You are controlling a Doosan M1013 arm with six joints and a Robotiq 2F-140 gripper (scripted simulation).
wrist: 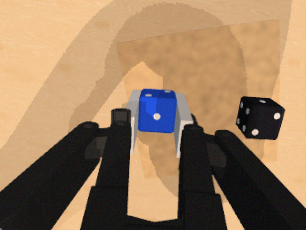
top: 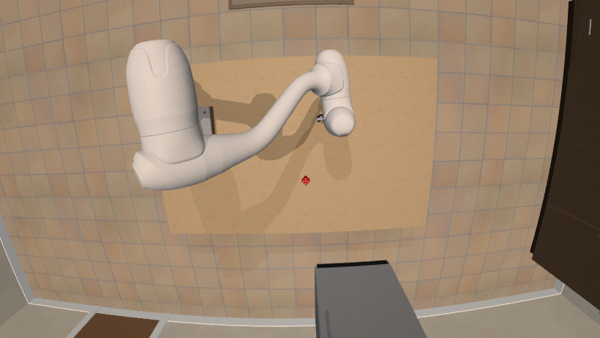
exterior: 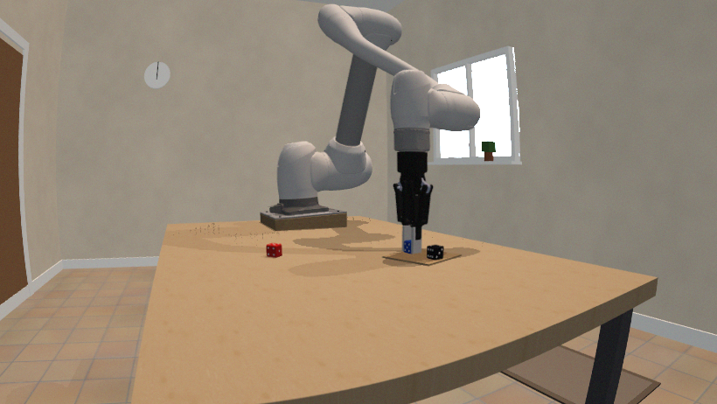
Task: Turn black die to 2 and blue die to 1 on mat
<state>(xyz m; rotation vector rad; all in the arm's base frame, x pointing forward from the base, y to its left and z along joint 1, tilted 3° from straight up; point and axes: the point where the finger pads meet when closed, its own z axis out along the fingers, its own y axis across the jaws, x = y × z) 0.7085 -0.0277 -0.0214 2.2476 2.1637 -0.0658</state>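
Now: the blue die 20 mm below my hand. Also, from my hand: red die (300 mm to the right, 160 mm behind, 20 mm below); black die (90 mm ahead, 20 mm below); cork mat (40 mm below, 40 mm ahead).
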